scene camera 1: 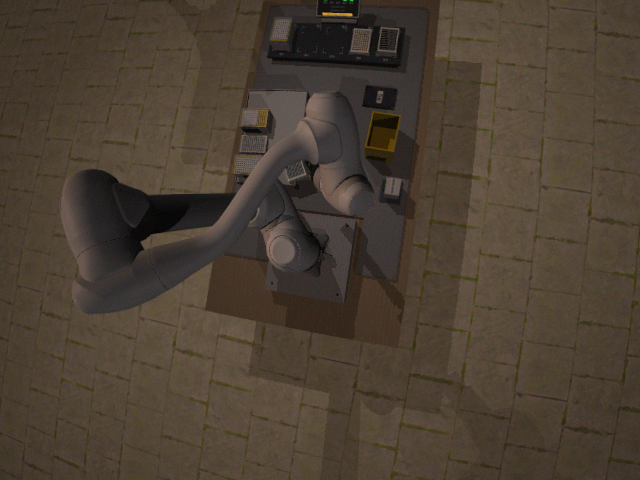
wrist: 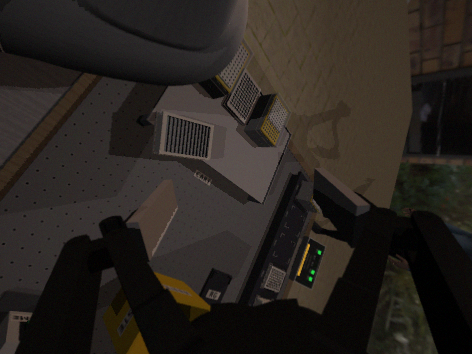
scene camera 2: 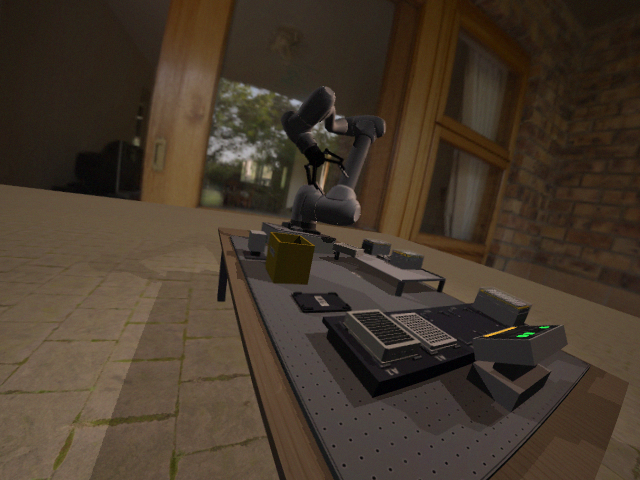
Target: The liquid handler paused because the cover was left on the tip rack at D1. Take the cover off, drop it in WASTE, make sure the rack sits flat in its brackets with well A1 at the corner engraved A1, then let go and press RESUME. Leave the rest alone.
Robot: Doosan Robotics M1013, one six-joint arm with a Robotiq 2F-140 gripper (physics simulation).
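Frame: origin at the arm's base, x ahead, y left, z up, level; centimetres.
Where they show: gripper, between the fingertips: (wrist: 243, 189) (scene camera 2: 335, 186); arm's base, origin of its link: (scene camera 2: 301, 230).
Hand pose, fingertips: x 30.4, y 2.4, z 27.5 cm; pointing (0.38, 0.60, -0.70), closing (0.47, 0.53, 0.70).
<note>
Things, the pixels of their top centre, and the offset from my fingertips. "pt": a spot on its surface instead. Level surfaces: height alone.
- tip rack, centre of its top: (scene camera 2: 505, 294) (wrist: 320, 199) (scene camera 1: 280, 28) dx +66.8, dy +33.3, dz -23.6 cm
- dark deck, height of its surface: dz -31.2 cm
- yellow WASTE bin, centre of its top: (wrist: 174, 331) (scene camera 2: 291, 238) (scene camera 1: 383, 131) dx +24.6, dy -23.4, dz -22.4 cm
- small labelled box, centre of its top: (scene camera 1: 392, 186) (scene camera 2: 258, 232) dx +3.8, dy -32.2, dz -25.4 cm
- CART platform, centre of its top: (wrist: 242, 129) (scene camera 1: 270, 135) (scene camera 2: 387, 261) dx +16.9, dy +25.9, dz -29.3 cm
- slatted tray, centre of its top: (wrist: 189, 138) (scene camera 1: 293, 164) (scene camera 2: 349, 246) dx +4.6, dy +11.2, dz -26.7 cm
- plate, centre of its top: (wrist: 245, 96) (scene camera 1: 253, 143) dx +11.3, dy +32.6, dz -28.4 cm
- black pad, a spot on its surface: (scene camera 2: 307, 302) pt dx +47.1, dy -22.2, dz -35.1 cm
- lit display, a spot on its surface: (scene camera 2: 522, 338) pt dx +86.2, dy +1.3, dz -22.8 cm
The tip rack (scene camera 1: 281, 29) (scene camera 2: 502, 304) stands at the far left end of the dark deck (scene camera 1: 320, 43) (scene camera 2: 382, 379) (wrist: 285, 232) in scene camera 1. Its cover and A1 corner are too small to make out; in the wrist view a finger partly hides that end. The yellow WASTE bin (scene camera 1: 379, 153) (scene camera 2: 289, 263) (wrist: 190, 300) stands on the table, its inside partly visible from above. A small labelled box (scene camera 1: 392, 187) (scene camera 2: 256, 240) stands near the bin; its label is unreadable. My gripper (scene camera 2: 330, 180) (wrist: 243, 189) is open and empty, high above the table; the arm hides it in scene camera 1.
The CART platform (scene camera 1: 279, 105) (scene camera 2: 398, 273) (wrist: 245, 172) holds a slatted tray (wrist: 187, 136), a plate (wrist: 243, 97) and two tip racks (wrist: 270, 120) (wrist: 234, 67). A black pad (scene camera 1: 372, 96) (scene camera 2: 307, 302) lies between bin and deck. A lit display (scene camera 1: 337, 7) (scene camera 2: 522, 338) (wrist: 311, 262) stands behind the deck.
</note>
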